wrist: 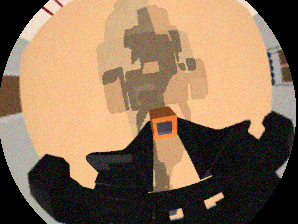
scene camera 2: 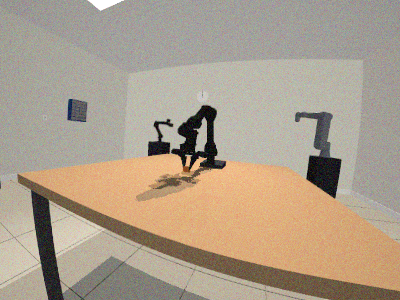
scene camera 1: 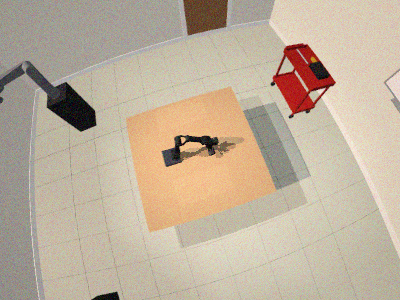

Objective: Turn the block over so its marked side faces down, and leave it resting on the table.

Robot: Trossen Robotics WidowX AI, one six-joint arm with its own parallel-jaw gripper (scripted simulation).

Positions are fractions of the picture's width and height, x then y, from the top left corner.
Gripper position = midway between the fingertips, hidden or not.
My gripper (wrist: 0.54, 0.54) carries a block (wrist: 0.55, 0.54).
Scene camera 1 does not show the block, which is hidden by my gripper.
